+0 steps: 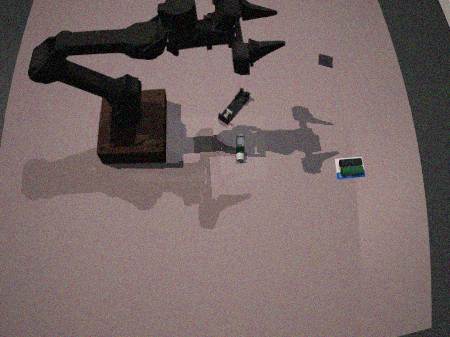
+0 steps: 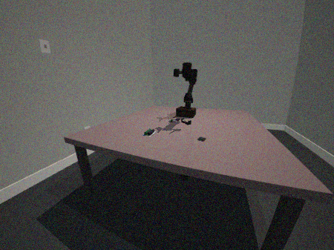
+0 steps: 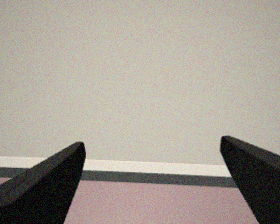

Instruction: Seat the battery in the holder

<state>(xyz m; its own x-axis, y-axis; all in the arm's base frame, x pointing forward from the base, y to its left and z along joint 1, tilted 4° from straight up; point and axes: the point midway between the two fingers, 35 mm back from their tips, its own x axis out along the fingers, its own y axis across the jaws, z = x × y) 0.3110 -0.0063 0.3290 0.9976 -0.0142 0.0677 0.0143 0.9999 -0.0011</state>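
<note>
The battery lies 410 mm below my gripper tip, 100 mm to the right of it and 60 mm behind it.
</note>
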